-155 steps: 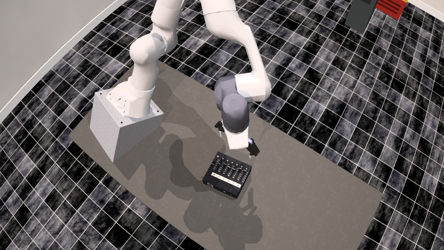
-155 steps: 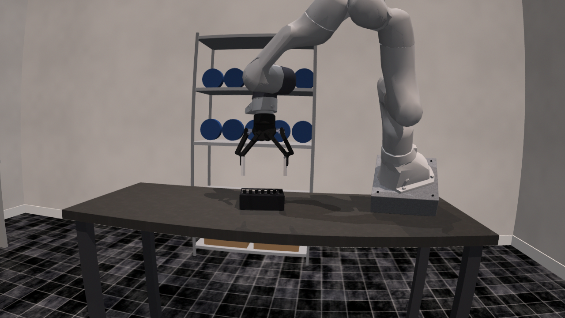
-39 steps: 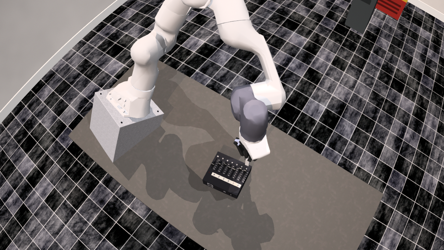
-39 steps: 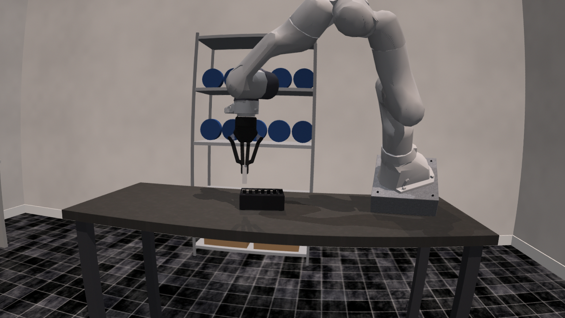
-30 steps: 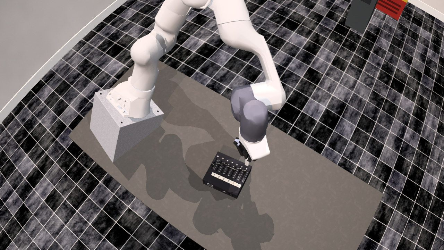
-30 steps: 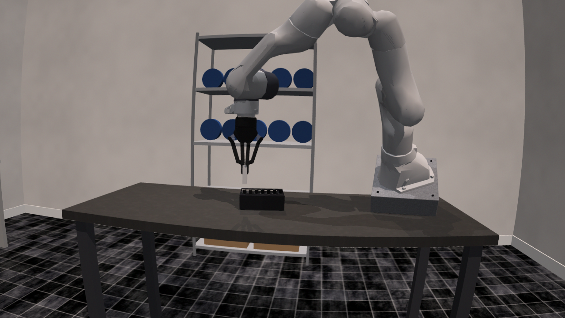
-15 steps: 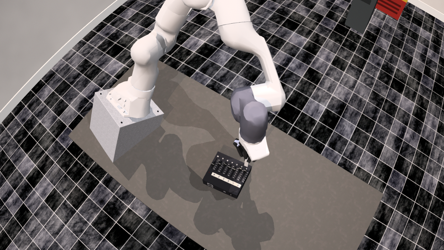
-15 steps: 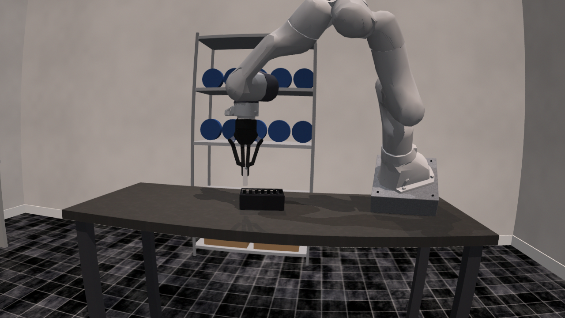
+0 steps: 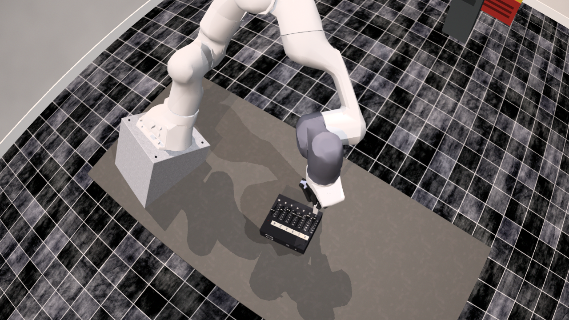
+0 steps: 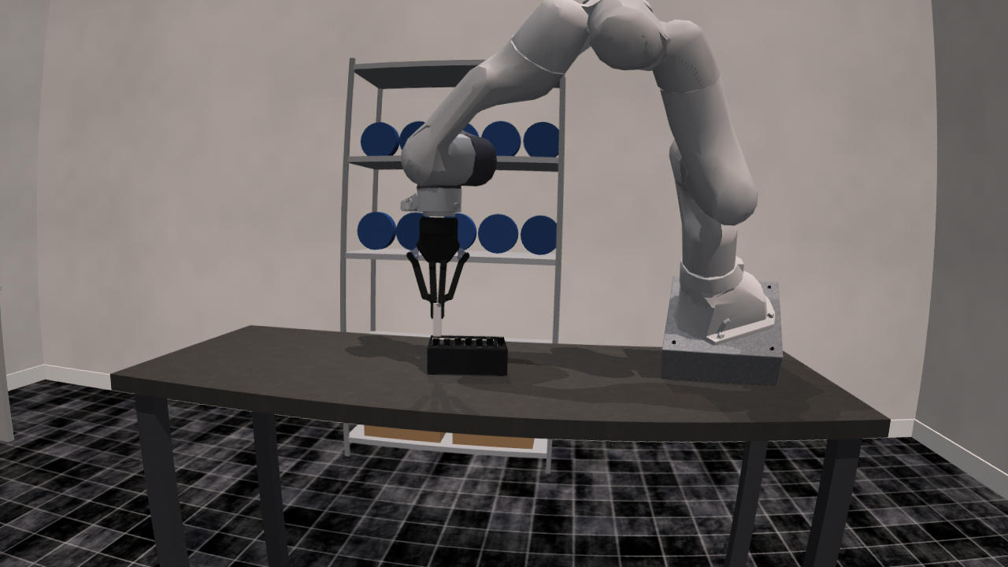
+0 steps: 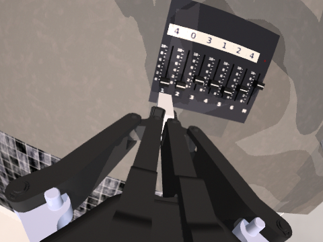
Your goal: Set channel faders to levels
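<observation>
Right now the master fader is 120 mm behind my hand, 70 mm to the right of it and 50 mm below it.
</observation>
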